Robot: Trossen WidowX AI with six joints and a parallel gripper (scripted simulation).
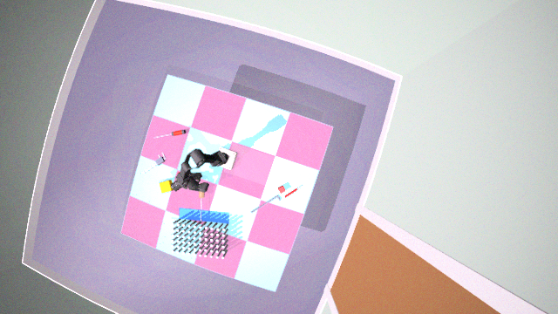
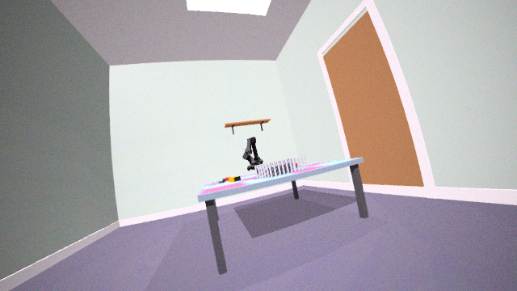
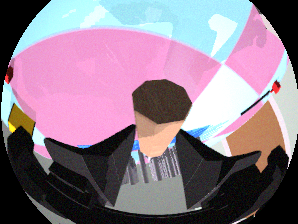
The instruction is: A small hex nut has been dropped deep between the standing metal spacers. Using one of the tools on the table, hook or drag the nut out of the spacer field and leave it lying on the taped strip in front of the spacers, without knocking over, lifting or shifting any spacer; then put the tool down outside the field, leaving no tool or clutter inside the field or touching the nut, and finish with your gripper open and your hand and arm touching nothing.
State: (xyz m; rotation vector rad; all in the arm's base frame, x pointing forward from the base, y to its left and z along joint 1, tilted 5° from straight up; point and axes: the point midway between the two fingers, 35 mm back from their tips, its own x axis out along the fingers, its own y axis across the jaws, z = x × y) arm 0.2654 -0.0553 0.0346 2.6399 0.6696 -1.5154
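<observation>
My gripper tip is 170 mm short of the blue taped strip, 70 mm to the right of it and 50 mm above it. From my gripper tip the other things lie so: yellow block 260 mm to the right, 110 mm ahead, 30 mm below; then small red cube 220 mm to the right, 40 mm below, 20 mm behind.
</observation>
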